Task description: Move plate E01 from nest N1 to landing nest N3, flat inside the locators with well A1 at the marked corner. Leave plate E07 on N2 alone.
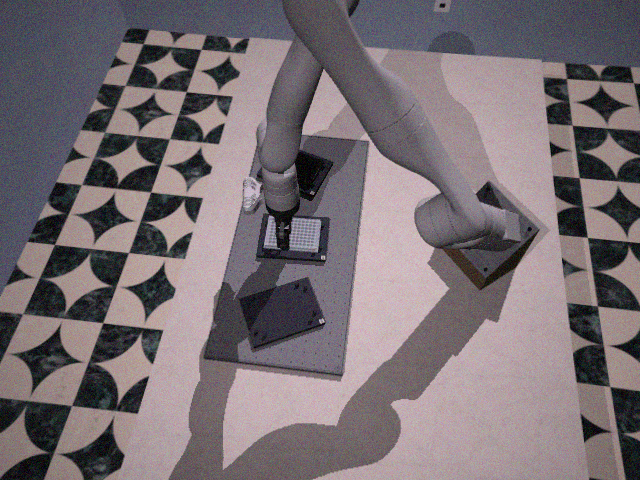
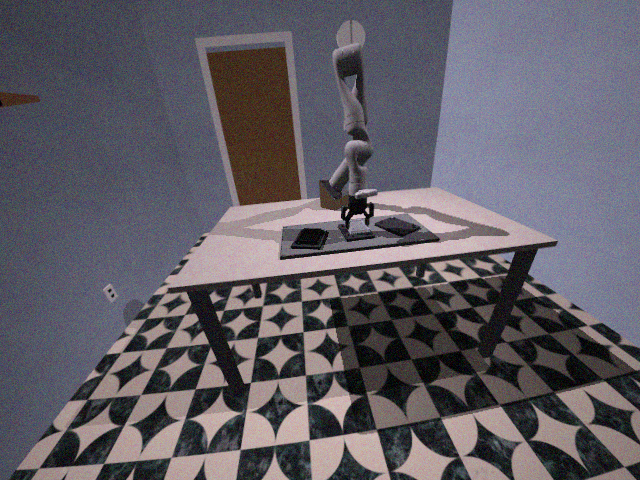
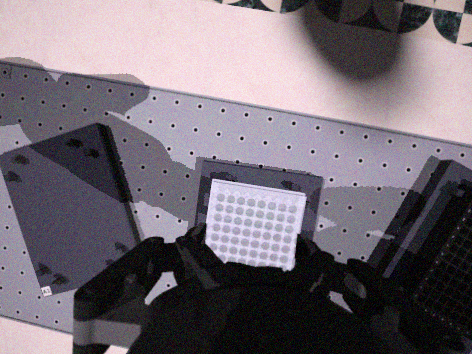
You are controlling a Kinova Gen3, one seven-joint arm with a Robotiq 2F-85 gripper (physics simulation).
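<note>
The white well plate (image 1: 305,235) (image 2: 360,230) (image 3: 255,215), taken as E01, looks level at the middle nest (image 1: 299,256) (image 3: 312,205); any small gap beneath it cannot be told. My gripper (image 1: 283,243) (image 3: 250,238) is shut on this plate, one finger at each long side. An empty dark nest (image 1: 289,310) (image 2: 398,225) (image 3: 75,225), taken as N3, lies turned beside it, with dark corner locators and a white A1 mark (image 1: 321,320) (image 3: 46,291). A black plate (image 1: 314,170) (image 2: 310,236) (image 3: 450,265), taken as E07, sits on the other nest. Plate labels and well A1 are unreadable.
The nests stand on a grey perforated board (image 1: 346,258) (image 3: 280,130) on the pale table (image 1: 413,439) (image 2: 232,258). The arm's base stands on a brown-sided block (image 1: 481,281) (image 2: 329,201). The arm hangs over the board near the black plate. Arm shadows cross the board and table.
</note>
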